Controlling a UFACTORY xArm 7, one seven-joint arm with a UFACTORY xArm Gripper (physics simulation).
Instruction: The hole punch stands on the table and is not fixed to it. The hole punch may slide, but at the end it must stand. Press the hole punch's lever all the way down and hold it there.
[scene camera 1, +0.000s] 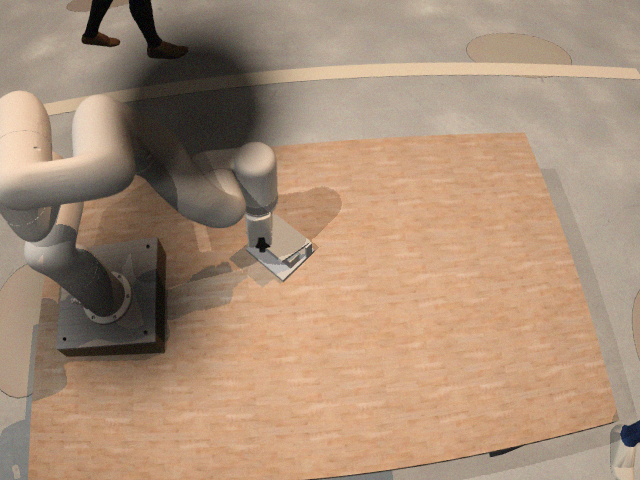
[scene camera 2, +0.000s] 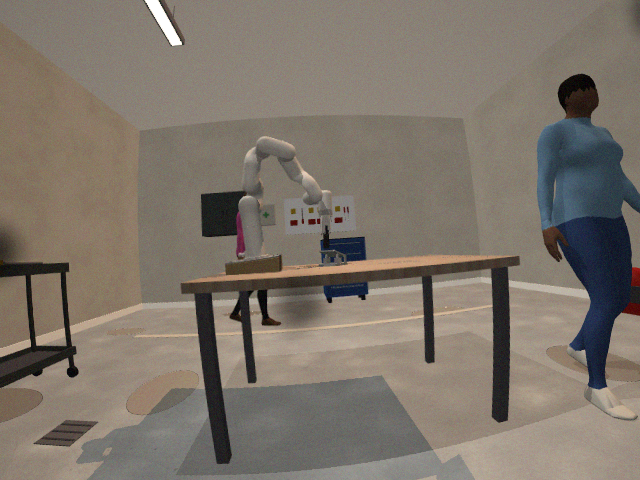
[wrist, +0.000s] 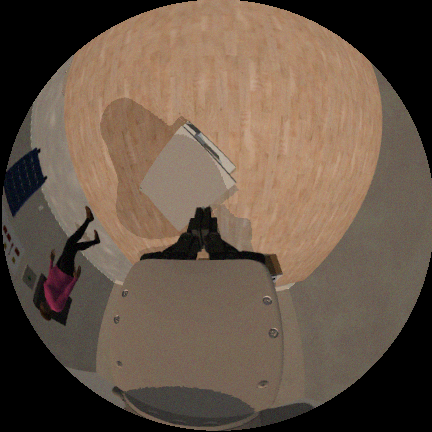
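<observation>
The hole punch stands upright on the table. Its broad, pale grey lever plate sits above the base, with a gap between them visible in scene camera 1. My gripper is shut and empty, pointing down. Its tips are over the punch's left part in scene camera 1 and at the near edge of the lever plate in the wrist view. In scene camera 2 they are just above the lever; I cannot tell if they touch it.
The arm's base block stands on the table left of the punch. A person in blue stands right of the table, and one in pink is behind it. A dark cart is at the left and a blue cabinet behind.
</observation>
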